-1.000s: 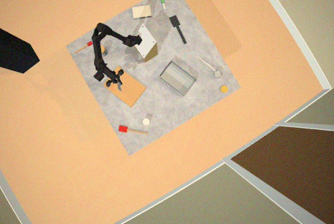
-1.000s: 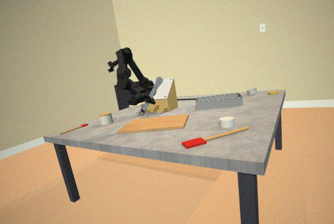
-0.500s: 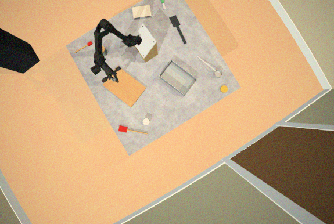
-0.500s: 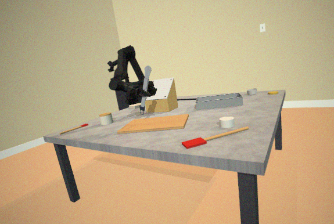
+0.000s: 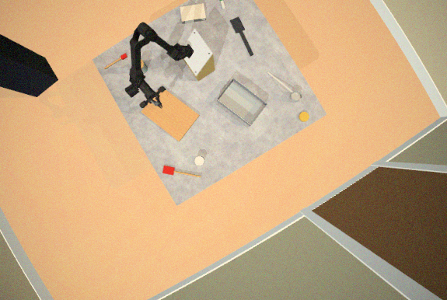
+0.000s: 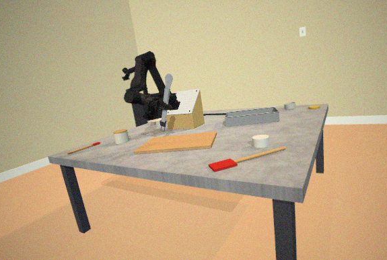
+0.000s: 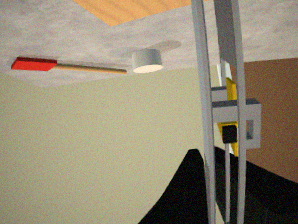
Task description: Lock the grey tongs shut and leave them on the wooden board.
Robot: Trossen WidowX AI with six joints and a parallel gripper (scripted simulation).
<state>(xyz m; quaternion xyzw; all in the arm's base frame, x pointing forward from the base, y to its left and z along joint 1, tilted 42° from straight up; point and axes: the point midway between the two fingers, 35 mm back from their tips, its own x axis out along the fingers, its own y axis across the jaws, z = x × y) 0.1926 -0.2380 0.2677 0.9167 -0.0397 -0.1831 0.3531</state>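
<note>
Now: the yellow piece 50 mm behind my gripper tip and 20 mm below it. From my gripper tip the other things lie so: cork-lidded jar: 410 mm behind, 140 mm below, 20 mm to the left; then white cup: 410 mm ahead, 150 mm below, 20 mm to the right; then wooden board: 160 mm below.
</note>
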